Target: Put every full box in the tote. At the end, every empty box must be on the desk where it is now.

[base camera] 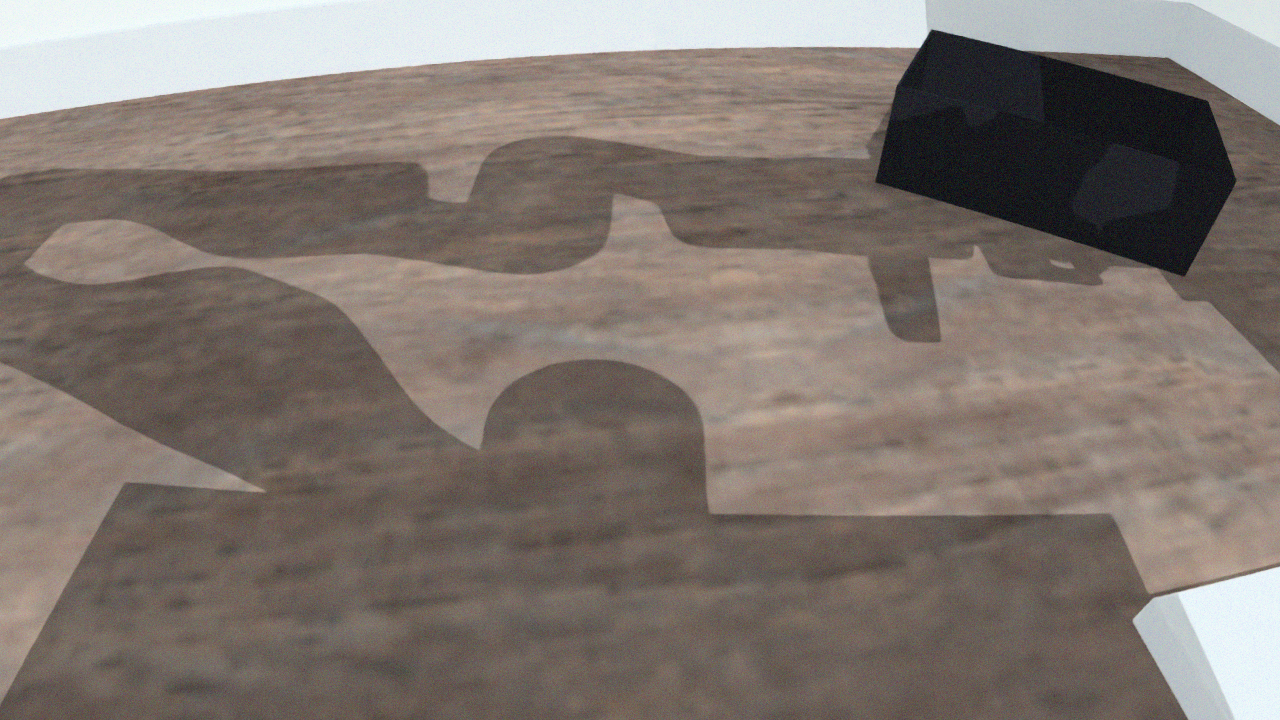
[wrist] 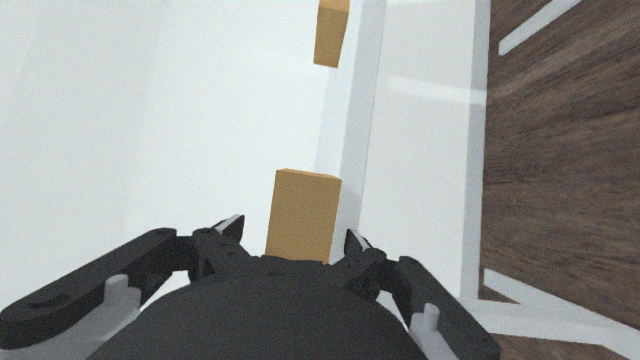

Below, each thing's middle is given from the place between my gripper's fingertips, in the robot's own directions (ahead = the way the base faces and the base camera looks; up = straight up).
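Black tote (base camera: pixel 1139 171): 930 mm below my hand, 780 mm ahead, 110 mm to the right.
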